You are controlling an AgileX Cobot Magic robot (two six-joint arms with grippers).
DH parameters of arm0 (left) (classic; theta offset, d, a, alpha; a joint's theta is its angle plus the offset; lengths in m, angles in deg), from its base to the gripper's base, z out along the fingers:
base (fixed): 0 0 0 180
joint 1: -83.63 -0.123 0 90
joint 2: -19.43 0 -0.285 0
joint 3: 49.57 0 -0.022 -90
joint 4: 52.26 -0.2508 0 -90
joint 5: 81.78 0 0.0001 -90
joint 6: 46.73 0.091 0 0
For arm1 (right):
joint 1: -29.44 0.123 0 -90
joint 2: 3.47 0 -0.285 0
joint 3: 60.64 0 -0.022 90
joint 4: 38.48 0.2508 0 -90
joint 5: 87.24 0 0.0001 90
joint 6: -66.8 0.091 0 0
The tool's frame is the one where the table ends.
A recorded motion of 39 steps. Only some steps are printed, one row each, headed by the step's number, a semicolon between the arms.
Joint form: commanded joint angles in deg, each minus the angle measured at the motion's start. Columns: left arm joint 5, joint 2, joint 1, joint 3, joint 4, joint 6; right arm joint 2, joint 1, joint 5, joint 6, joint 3, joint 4.
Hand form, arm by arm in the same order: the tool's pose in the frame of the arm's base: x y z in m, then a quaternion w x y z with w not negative. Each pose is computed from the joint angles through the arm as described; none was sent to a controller.
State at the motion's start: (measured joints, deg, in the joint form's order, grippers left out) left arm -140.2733 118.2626 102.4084 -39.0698 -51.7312 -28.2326; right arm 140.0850 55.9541 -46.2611 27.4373 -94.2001 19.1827
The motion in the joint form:
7: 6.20 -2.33 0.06 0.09 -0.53 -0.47; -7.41 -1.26 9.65 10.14 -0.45 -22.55
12: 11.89 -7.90 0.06 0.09 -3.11 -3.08; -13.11 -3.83 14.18 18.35 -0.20 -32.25
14: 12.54 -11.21 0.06 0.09 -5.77 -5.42; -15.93 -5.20 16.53 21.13 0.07 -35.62
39: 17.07 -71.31 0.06 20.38 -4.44 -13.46; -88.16 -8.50 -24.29 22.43 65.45 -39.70
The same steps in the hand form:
7: 0.2938 -0.1002 0.2683 0.17892 0.31110 0.93338 -0.00126; 0.4346 0.2498 0.2208 0.23375 -0.30758 0.88385 0.26375
12: 0.2875 -0.0949 0.3022 0.27498 0.29304 0.91563 0.01178; 0.4307 0.2148 0.2595 0.23426 -0.27976 0.90726 0.20911
14: 0.2790 -0.0889 0.3201 0.30899 0.28068 0.90834 0.02555; 0.4267 0.1974 0.2781 0.23545 -0.26542 0.91587 0.18789
39: 0.0382 -0.0087 0.3893 0.64297 0.16309 0.74704 -0.04382; 0.1647 0.0621 0.3706 0.60706 -0.14762 0.76939 0.13315

